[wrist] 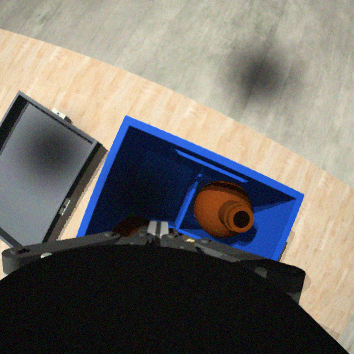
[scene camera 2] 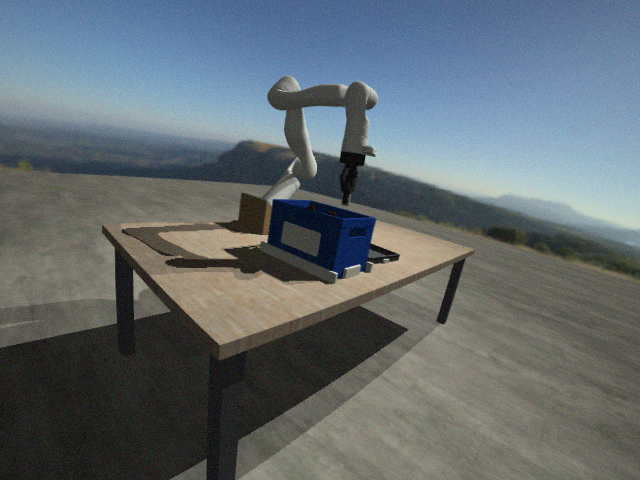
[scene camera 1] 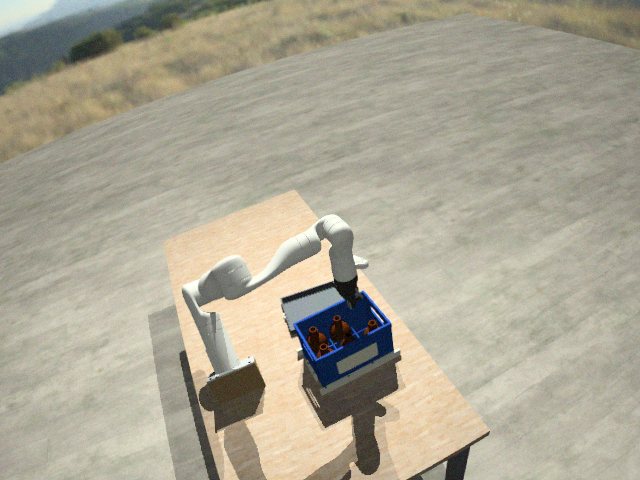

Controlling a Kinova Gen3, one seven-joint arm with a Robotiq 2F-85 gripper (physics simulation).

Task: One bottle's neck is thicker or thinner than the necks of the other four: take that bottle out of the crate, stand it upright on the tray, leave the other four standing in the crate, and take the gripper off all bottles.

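Seen in the pictures: gripper, fingertip midpoint: (wrist: 157,233) (scene camera 2: 345,205) (scene camera 1: 351,307); arm's base at its link origin: (scene camera 2: 264,211) (scene camera 1: 228,368).
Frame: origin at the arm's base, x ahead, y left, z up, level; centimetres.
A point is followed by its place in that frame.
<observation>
The blue crate (scene camera 1: 383,345) {x 51.9, y -16.7, z 1.0 cm} (scene camera 2: 330,242) {x 53.0, y -16.5, z 3.0 cm} (wrist: 215,157) {x 54.4, y -6.8, z 10.1 cm} holds five brown bottles. In scene camera 1 they show at its left (scene camera 1: 313,335) {x 31.5, y -6.3, z 7.4 cm}, front left (scene camera 1: 323,349) {x 32.3, y -14.6, z 8.8 cm}, middle (scene camera 1: 337,327) {x 40.3, y -5.6, z 5.7 cm}, front middle (scene camera 1: 347,339) {x 40.8, y -14.1, z 8.3 cm} and right (scene camera 1: 371,327) {x 49.8, y -13.0, z 7.9 cm}. The right bottle (wrist: 217,210) {x 50.2, y -10.6, z 5.3 cm} shows whole in the wrist view; part of another bottle (wrist: 129,226) {x 43.7, y -2.7, z 4.0 cm} shows behind the fingers. I cannot tell which neck differs. My gripper (scene camera 1: 353,305) {x 46.7, y -5.3, z 12.3 cm} (scene camera 2: 345,200) {x 46.7, y -5.3, z 12.3 cm} (wrist: 157,233) {x 46.7, y -5.3, z 12.3 cm} is shut and empty, above the crate's far side. The grey tray (scene camera 1: 310,310) {x 36.2, y 18.7, z -6.8 cm} (scene camera 2: 382,252) {x 44.2, y 27.9, z -6.6 cm} (wrist: 30,185) {x 37.8, y 17.5, z -6.9 cm} beside the crate bears no bottle.
Low pale blocks (scene camera 1: 361,374) {x 41.9, y -18.8, z -6.6 cm} (scene camera 2: 299,262) {x 44.5, y -18.6, z -5.6 cm} stand along the crate's base. Small pale pieces (wrist: 60,114) {x 51.7, y 17.8, z -5.9 cm} sit at the tray's edge. The brown block at the arm's base (scene camera 1: 237,382) {x 1.8, y -7.8, z 0.6 cm} (scene camera 2: 253,213) {x 2.8, y -7.7, z -0.3 cm} stands across the table (scene camera 1: 423,413) {x 53.3, y -41.6, z -7.4 cm} (scene camera 2: 258,299) {x 56.8, y -41.5, z -7.4 cm}.
</observation>
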